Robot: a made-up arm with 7 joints.
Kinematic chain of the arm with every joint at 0, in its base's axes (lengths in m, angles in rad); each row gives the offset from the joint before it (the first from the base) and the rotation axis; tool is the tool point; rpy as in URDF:
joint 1: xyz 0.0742 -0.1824 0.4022 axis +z
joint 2: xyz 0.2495 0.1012 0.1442 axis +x
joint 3: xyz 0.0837 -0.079 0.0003 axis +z
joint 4: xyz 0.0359 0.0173 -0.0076 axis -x
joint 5: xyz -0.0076 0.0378 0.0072 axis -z
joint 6: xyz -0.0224 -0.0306 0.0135 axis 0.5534 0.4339 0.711
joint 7: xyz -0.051 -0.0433 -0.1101 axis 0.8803 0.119 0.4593
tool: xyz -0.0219 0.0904 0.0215 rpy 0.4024 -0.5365 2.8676
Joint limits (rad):
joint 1: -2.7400..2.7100
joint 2: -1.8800..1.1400
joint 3: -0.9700..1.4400
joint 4: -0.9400..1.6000
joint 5: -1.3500..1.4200
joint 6: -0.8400..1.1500
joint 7: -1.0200..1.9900
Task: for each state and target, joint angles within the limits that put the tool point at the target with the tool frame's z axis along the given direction. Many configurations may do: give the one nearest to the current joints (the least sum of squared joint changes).
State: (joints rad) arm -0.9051 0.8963 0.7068 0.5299 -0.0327 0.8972 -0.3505
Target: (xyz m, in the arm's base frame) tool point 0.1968 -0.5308 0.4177 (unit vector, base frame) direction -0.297 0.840 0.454
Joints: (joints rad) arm -1.1921 0.8932 1.2884 0.4940 -0.7604 1.1362 -0.3938
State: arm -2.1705 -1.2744 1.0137 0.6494 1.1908 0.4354 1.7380
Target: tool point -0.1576 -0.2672 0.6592 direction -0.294 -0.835 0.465
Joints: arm -2.5535 -0.9956 1.1311 0.6462 1.2310 0.4515 1.9900
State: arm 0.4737 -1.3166 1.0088 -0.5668 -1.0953 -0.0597 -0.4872
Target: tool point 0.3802 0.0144 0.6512 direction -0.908 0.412 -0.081
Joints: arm 0.5249 -1.4790 1.0390 -0.0855 -1.3500 0.2598 -0.1159
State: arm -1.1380 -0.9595 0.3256 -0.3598 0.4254 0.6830 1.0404
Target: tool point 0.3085 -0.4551 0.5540 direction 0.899 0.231 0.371
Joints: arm -0.7270 -0.3381 0.6000 -0.4577 -0.5445 0.7413 0.9691
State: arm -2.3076 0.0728 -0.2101 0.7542 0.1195 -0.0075 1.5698
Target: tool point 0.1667 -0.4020 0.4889 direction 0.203 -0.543 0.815
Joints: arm -1.4556 0.3743 0.0307 1.1773 0.4824 0.2138 1.0272
